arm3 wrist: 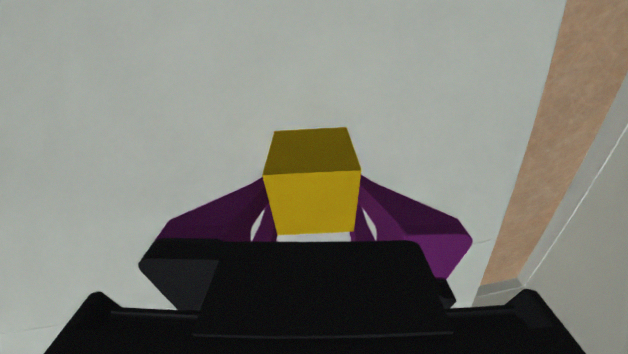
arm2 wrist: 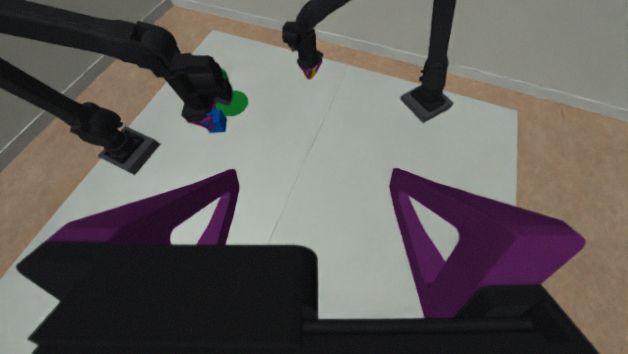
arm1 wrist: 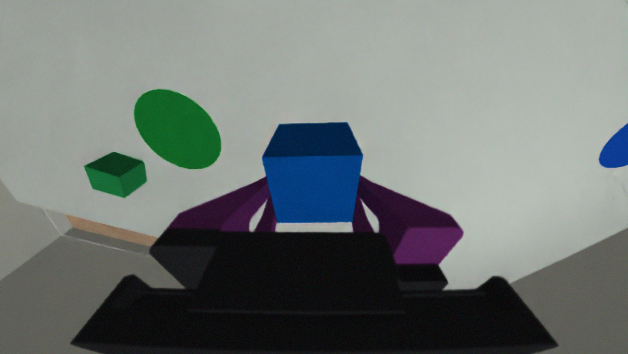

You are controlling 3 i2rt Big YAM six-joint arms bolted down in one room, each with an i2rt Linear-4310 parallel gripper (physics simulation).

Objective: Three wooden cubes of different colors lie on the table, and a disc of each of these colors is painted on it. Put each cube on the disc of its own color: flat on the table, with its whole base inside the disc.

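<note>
Arm1's gripper (arm1 wrist: 313, 192) (arm2 wrist: 206, 120) is shut on the blue cube (arm1 wrist: 312, 187) (arm2 wrist: 217, 121) and holds it above the table. Arm3's gripper (arm3 wrist: 312, 200) (arm2 wrist: 310, 71) is shut on the yellow cube (arm3 wrist: 312, 200) (arm2 wrist: 311, 73); its height is hard to tell. Arm2's gripper (arm2 wrist: 315, 177) is open, with no cube between its fingers. The green cube (arm1 wrist: 120, 175) (arm2 wrist: 223, 74) lies beside the green disc (arm1 wrist: 177, 129) (arm2 wrist: 237, 103), apart from it; arm1 partly hides it in the arm2 wrist view. Part of the blue disc (arm1 wrist: 617, 147) shows at the right edge of the arm1 wrist view. No yellow disc shows.
The white table (arm1 wrist: 400, 65) (arm2 wrist: 345, 215) (arm3 wrist: 150, 100) has brown floor around it. In the arm2 wrist view, arm1's links (arm2 wrist: 90, 40) cross the upper left. One arm base (arm2 wrist: 135, 160) stands at the left and another (arm2 wrist: 425, 112) at the upper right.
</note>
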